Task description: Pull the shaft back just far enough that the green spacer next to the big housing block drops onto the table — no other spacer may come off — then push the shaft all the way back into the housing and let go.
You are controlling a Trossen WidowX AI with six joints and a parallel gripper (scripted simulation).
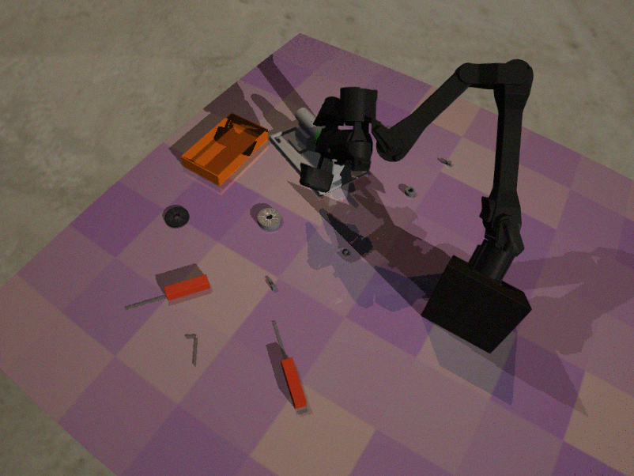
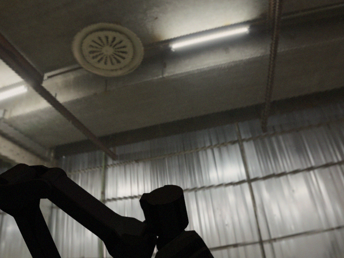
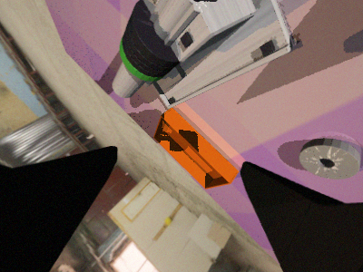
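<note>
Right now the green spacer is 1 cm ahead of my gripper tip, 10 cm to the right of it and 7 cm below it. The rest, counted from my gripper tip: orange tray (24 cm ahead, 1 cm to the right, 14 cm below); silver gear (3 cm ahead, 13 cm to the left, 14 cm below).
</note>
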